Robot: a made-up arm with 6 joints. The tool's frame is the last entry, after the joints.
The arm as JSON. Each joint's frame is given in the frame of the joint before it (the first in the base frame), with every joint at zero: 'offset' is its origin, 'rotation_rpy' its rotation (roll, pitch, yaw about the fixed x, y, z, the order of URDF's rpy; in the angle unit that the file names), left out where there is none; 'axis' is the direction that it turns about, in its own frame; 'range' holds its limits. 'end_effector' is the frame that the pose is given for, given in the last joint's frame.
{
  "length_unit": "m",
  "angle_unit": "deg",
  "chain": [
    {
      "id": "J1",
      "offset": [
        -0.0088,
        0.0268,
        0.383
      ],
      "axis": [
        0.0,
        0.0,
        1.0
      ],
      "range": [
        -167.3,
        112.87
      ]
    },
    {
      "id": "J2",
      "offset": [
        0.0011,
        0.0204,
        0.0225
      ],
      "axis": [
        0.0,
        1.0,
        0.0
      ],
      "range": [
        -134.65,
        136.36
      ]
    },
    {
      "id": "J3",
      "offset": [
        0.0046,
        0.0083,
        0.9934
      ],
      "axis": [
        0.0,
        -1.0,
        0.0
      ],
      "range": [
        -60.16,
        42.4
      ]
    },
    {
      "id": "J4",
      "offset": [
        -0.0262,
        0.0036,
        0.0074
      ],
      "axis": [
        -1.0,
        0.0,
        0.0
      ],
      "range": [
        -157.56,
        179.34
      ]
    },
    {
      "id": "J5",
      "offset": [
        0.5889,
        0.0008,
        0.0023
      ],
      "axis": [
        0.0,
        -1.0,
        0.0
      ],
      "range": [
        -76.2,
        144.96
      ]
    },
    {
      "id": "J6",
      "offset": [
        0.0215,
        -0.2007,
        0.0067
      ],
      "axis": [
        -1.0,
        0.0,
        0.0
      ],
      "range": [
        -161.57,
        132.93
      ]
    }
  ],
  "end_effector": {
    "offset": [
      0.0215,
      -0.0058,
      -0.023
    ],
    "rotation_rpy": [
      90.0,
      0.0,
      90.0
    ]
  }
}
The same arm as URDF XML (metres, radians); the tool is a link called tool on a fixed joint. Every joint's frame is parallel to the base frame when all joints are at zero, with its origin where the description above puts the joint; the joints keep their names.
<robot name="arm">
  <joint name="tool_joint" type="fixed">
    <parent link="link6"/>
    <child link="tool"/>
    <origin xyz="0.0215 -0.0058 -0.023" rpy="1.5708 0 1.5708"/>
  </joint>
  <joint name="J6" type="revolute">
    <parent link="link5"/>
    <child link="link6"/>
    <origin xyz="0.0215 -0.2007 0.0067"/>
    <axis xyz="-1 0 0"/>
    <limit lower="-2.8199" upper="2.3201"/>
  </joint>
  <joint name="J5" type="revolute">
    <parent link="link4"/>
    <child link="link5"/>
    <origin xyz="0.5889 0.0008 0.0023"/>
    <axis xyz="0 -1 0"/>
    <limit lower="-1.3299" upper="2.53"/>
  </joint>
  <joint name="J4" type="revolute">
    <parent link="link3"/>
    <child link="link4"/>
    <origin xyz="-0.0262 0.0036 0.0074"/>
    <axis xyz="-1 0 0"/>
    <limit lower="-2.7499" upper="3.1301"/>
  </joint>
  <joint name="J3" type="revolute">
    <parent link="link2"/>
    <child link="link3"/>
    <origin xyz="0.0046 0.0083 0.9934"/>
    <axis xyz="0 -1 0"/>
    <limit lower="-1.05" upper="0.74"/>
  </joint>
  <joint name="J2" type="revolute">
    <parent link="link1"/>
    <child link="link2"/>
    <origin xyz="0.0011 0.0204 0.0225"/>
    <axis xyz="0 1 0"/>
    <limit lower="-2.3501" upper="2.3799"/>
  </joint>
  <joint name="J1" type="revolute">
    <parent link="base_link"/>
    <child link="link1"/>
    <origin xyz="-0.0088 0.0268 0.383"/>
    <axis xyz="0 0 1"/>
    <limit lower="-2.9199" upper="1.97"/>
  </joint>
  <link name="base_link"/>
  <link name="link1"/>
  <link name="link2"/>
  <link name="link3"/>
  <link name="link4"/>
  <link name="link5"/>
  <link name="link6"/>
  <link name="tool"/>
</robot>

